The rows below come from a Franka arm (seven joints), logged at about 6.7 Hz.
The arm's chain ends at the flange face. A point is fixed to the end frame.
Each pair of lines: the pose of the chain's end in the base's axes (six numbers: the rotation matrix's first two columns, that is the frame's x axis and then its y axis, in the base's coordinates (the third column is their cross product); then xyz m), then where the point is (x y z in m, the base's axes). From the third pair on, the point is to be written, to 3 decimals.
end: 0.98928 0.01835 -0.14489 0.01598 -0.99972 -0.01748 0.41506 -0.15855 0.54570
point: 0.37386 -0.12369 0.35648
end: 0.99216 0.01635 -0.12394 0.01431 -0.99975 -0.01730 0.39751 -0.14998 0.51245
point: 0.36039 -0.11501 0.32240
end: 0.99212 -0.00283 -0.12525 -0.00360 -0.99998 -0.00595 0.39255 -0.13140 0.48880
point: 0.356 -0.098 0.298
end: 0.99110 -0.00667 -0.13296 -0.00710 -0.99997 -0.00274 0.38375 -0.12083 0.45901
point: 0.346 -0.088 0.269
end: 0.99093 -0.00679 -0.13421 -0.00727 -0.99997 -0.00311 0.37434 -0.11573 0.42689
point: 0.336 -0.083 0.237
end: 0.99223 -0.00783 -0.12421 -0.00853 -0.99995 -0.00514 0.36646 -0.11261 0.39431
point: 0.330 -0.079 0.204
